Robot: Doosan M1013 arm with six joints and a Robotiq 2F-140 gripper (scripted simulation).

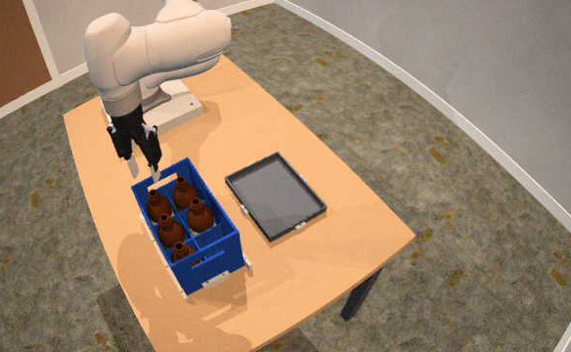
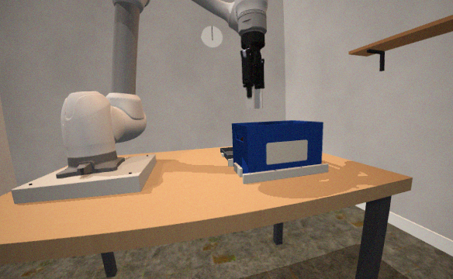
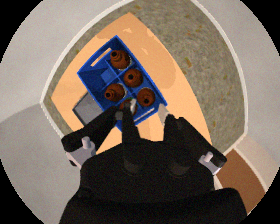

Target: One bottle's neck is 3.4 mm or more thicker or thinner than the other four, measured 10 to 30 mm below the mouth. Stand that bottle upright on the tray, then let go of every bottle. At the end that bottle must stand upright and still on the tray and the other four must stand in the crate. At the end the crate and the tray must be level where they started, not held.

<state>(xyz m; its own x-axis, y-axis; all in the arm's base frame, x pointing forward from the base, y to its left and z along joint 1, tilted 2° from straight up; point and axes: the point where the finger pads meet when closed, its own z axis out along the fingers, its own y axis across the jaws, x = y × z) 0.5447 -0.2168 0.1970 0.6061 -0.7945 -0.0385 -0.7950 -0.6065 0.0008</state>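
The blue crate is 100 mm ahead of my hand, 30 mm to the left of it and 170 mm below it. Round my hand: bottle: 90 mm ahead, 20 mm to the right, 170 mm below; then dark tray: 120 mm ahead, 310 mm to the left, 250 mm below.
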